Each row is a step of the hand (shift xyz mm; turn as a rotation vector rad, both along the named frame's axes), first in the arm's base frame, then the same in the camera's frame.
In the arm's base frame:
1: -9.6 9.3 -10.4 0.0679 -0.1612 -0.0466
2: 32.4 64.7 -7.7 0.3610 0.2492 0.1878
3: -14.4 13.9 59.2 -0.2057 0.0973 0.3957
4: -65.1 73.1 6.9 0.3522 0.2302 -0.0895
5: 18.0 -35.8 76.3 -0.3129 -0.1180 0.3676
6: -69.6 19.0 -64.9 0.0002 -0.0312 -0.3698
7: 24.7 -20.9 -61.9 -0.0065 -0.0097 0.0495
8: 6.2 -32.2 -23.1 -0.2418 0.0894 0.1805
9: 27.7 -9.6 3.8 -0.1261 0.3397 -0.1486
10: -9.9 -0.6 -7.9 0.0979 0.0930 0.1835
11: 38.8 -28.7 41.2 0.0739 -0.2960 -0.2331
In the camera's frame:
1: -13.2 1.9 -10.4 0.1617 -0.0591 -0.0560
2: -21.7 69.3 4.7 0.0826 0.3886 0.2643
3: -20.9 -10.8 57.9 -0.2210 -0.1439 0.3726
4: -97.7 5.9 6.7 0.0934 0.4197 -0.0118
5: 36.8 -26.9 73.1 -0.1474 -0.3643 0.3042
6: -62.2 -22.3 -71.1 0.0272 0.0455 -0.3673
7: 33.2 13.4 -60.0 0.0014 -0.0203 0.0466
8: 27.2 -14.3 -25.8 -0.2383 -0.1349 0.1551
9: 26.5 11.4 6.4 -0.3250 0.1811 -0.1223
10: -6.6 -5.7 -9.2 0.0028 0.0992 0.2051
11: 47.2 -1.3 42.4 0.2626 -0.1163 -0.2549

